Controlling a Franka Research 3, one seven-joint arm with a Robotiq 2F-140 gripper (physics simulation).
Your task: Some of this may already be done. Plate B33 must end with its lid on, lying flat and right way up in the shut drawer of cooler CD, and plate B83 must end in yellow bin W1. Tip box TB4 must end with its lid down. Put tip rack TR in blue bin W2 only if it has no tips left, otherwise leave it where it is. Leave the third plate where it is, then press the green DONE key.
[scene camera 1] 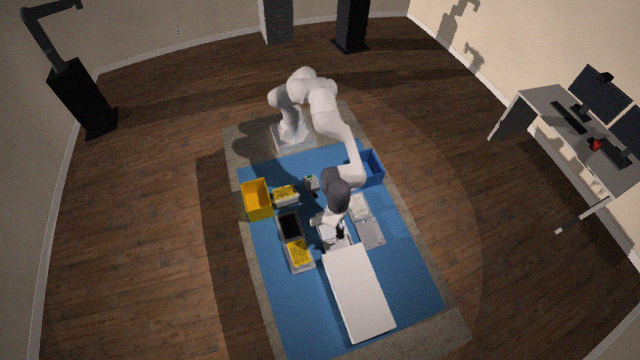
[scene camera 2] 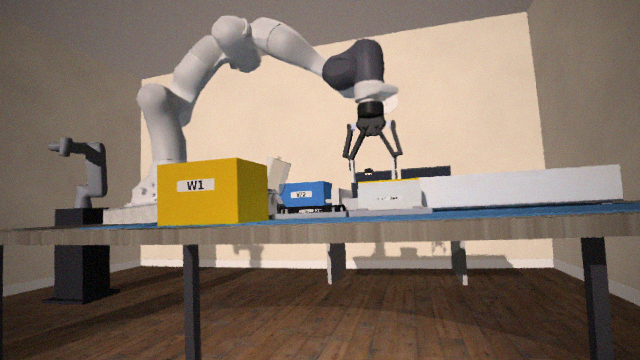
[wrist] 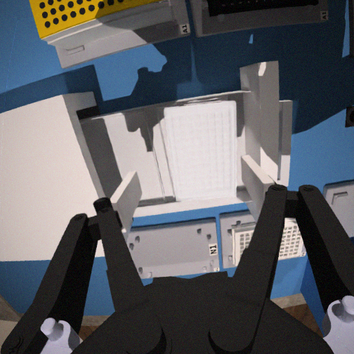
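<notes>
My gripper (scene camera 2: 374, 176) (wrist: 189, 175) is open and empty, with its fingers above the pulled-out drawer (scene camera 1: 338, 244) (wrist: 120, 134) of the white cooler (scene camera 1: 357, 295) (scene camera 2: 520, 187) (wrist: 40, 175). A white plate (wrist: 202, 150) with a pale cover over its well grid lies flat in the drawer; its label does not show. Another pale plate (scene camera 1: 359, 206) (wrist: 290, 240) lies beyond the drawer. A black plate (scene camera 1: 290, 226) (wrist: 262, 6) sits in a grey nest. A box with a yellow top (scene camera 1: 285, 193) stands by yellow bin W1 (scene camera 1: 257, 200) (scene camera 2: 197, 192); a raised lid (scene camera 2: 278, 171) shows behind W1. Another yellow-topped rack (scene camera 1: 300, 252) (scene camera 2: 390, 195) (wrist: 90, 12) stands beside the cooler.
Blue bin W2 (scene camera 1: 372, 167) (scene camera 2: 307, 194) stands on the side opposite W1. Grey nest N1 (scene camera 1: 370, 232) (wrist: 175, 245) lies beside the drawer. The green key (scene camera 1: 309, 177) is on a small grey stand near the arm's base. The drawer's upright front (wrist: 262, 110) stands close to the fingers.
</notes>
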